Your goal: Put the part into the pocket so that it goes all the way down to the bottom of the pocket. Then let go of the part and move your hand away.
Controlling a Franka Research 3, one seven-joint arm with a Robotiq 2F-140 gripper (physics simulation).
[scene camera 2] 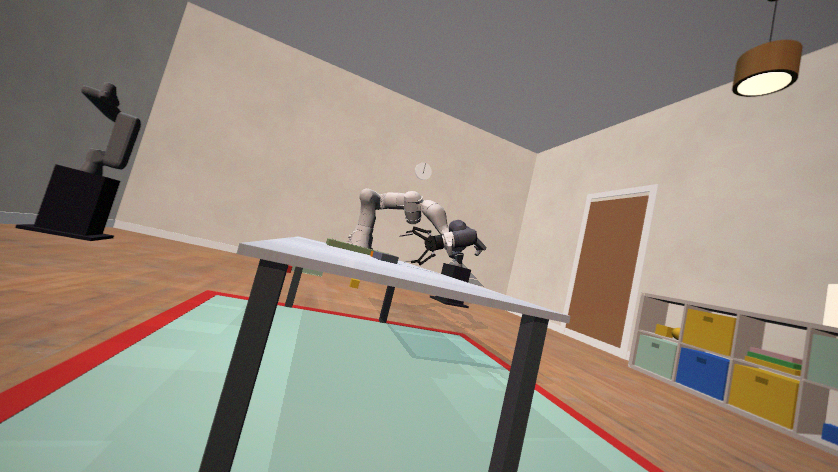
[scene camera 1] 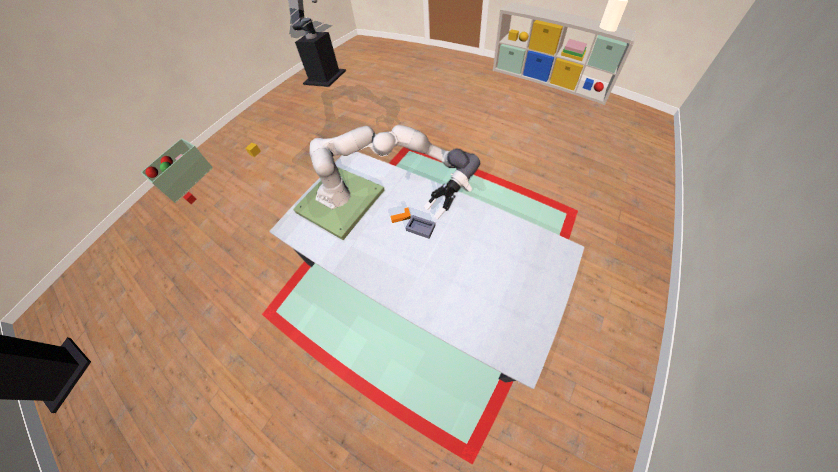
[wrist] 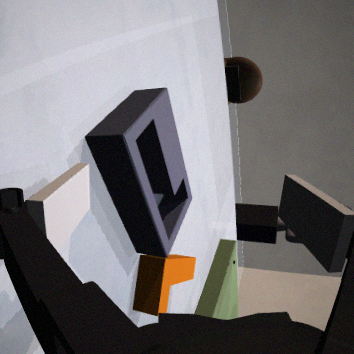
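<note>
The orange L-shaped part (scene camera 1: 399, 217) (scene camera 2: 371, 253) (wrist: 180, 267) lies on the table, close beside the grey-purple block with the pocket (scene camera 1: 419, 233) (scene camera 2: 385, 256) (wrist: 172, 135). The block sits on the table with its opening facing up, and the part is outside it. In the wrist view the pocket opening shows a stepped outline, with its floor partly in shadow. My gripper (scene camera 1: 434, 209) (scene camera 2: 411, 248) (wrist: 187, 190) is wide open and empty. It is tilted strongly sideways, above the table on the side of the block away from the robot base. Its fingers point toward the block and part.
The green base plate (scene camera 1: 364, 206) (scene camera 2: 345, 245) (wrist: 218, 285) carries the arm's base, beyond the part. The white table (scene camera 1: 469, 281) (scene camera 2: 328, 266) (wrist: 50, 45) stands over a mint mat with a red border (scene camera 1: 351, 384). A shelf unit stands by the far wall.
</note>
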